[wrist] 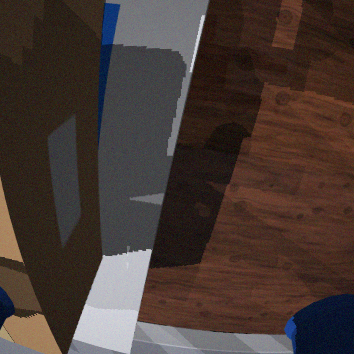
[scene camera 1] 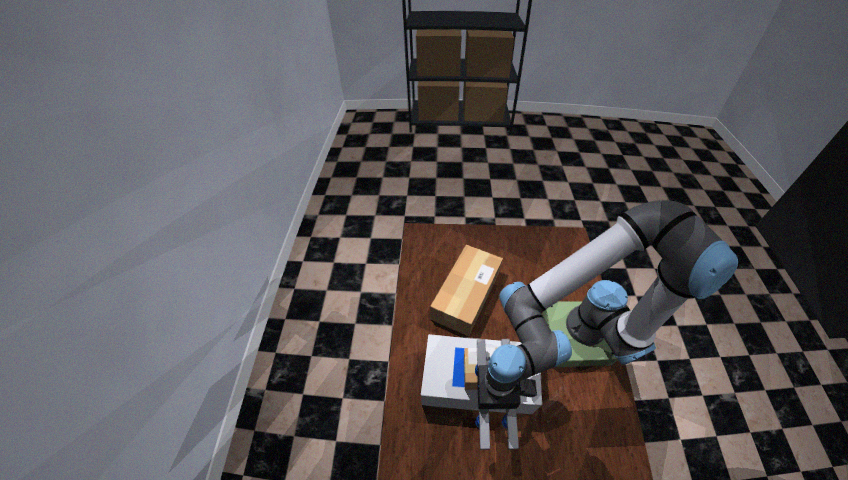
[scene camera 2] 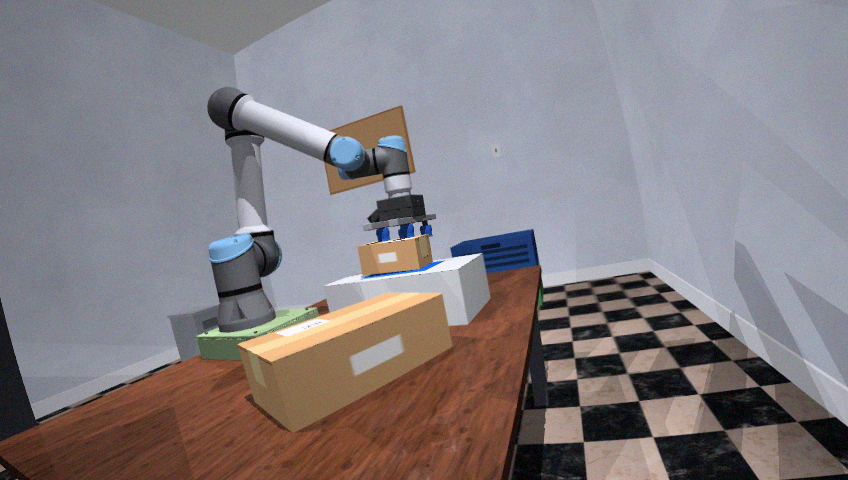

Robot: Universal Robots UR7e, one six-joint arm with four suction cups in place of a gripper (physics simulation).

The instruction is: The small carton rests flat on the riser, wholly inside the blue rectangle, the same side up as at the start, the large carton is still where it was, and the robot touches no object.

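Places are measured from the arm's base along level axes (x ahead, y right, z down), in centimetres.
Pixels of known places: hand, tool point: [wrist: 163,242]; arm's base, link origin: [scene camera 1: 586,325] [scene camera 2: 248,323].
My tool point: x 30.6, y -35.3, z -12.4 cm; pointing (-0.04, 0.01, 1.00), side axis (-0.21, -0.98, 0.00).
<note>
Ahead of a thing's pixels: the offset from my tool point to its top centre. Level surfaces: height alone.
The small carton @(dx +2.0, dy +8.9, dz -1.6 cm) [scene camera 1: 470,377] [scene camera 2: 392,255] [wrist: 30,125] hangs level under my suction gripper [scene camera 2: 405,231], whose blue cups meet its top. Its underside is at or very close to the top of the white riser @(dx +4.1, dy +9.9, dz +6.4 cm) [scene camera 1: 440,380] [scene camera 2: 473,291] [wrist: 120,280]; I cannot tell if it touches. The blue rectangle @(dx +4.1, dy +9.9, dz +6.4 cm) [scene camera 1: 458,367] [scene camera 2: 431,265] [wrist: 110,22] shows beside and partly under it. In the wrist view the blue strip narrows and vanishes at the carton's lower edge, so full containment is unclear. The arm hides the carton's right part in scene camera 1. The large carton @(dx +14.4, dy +42.4, dz +8.5 cm) [scene camera 1: 464,291] [scene camera 2: 357,356] lies apart on the table.
The large carton stands close to the riser's side. The arm's green base plate [scene camera 1: 571,355] [scene camera 2: 220,347] is on the wooden table @(dz +18.4 cm) [scene camera 1: 416,440] [scene camera 2: 476,380]. A blue crate [scene camera 2: 511,249] shows behind the riser. A shelf unit [scene camera 1: 465,21] with boxes stands at the far wall.
</note>
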